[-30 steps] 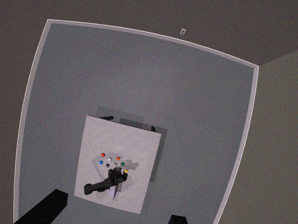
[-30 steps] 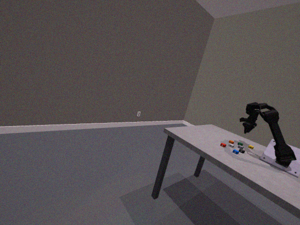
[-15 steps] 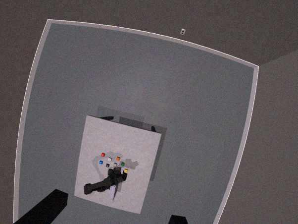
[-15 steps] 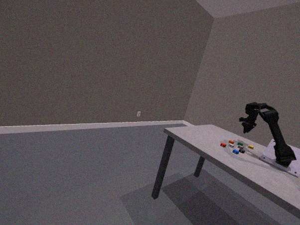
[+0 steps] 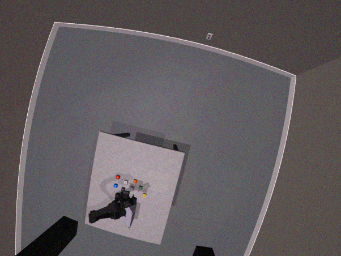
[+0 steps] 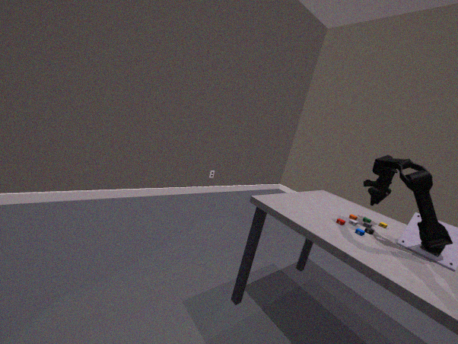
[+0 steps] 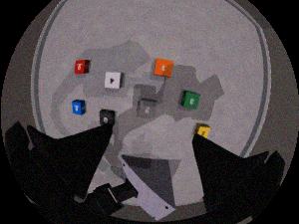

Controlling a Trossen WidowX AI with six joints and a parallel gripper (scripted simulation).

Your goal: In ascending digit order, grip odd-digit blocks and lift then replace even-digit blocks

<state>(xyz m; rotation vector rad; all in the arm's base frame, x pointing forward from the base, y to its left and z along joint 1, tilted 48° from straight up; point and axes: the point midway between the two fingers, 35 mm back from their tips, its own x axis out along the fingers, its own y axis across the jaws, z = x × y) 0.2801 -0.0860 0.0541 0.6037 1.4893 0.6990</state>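
Now: gripper tip 120 mm above the dark block, 100 mm to the right of it and 50 mm past it. The rest, counted from my gripper tip: yellow block: 130 mm to the right, 120 mm below, 50 mm behind; then green block: 120 mm below, 80 mm to the right, 20 mm ahead; then orange block: 120 mm below, 70 mm ahead, 10 mm to the right.
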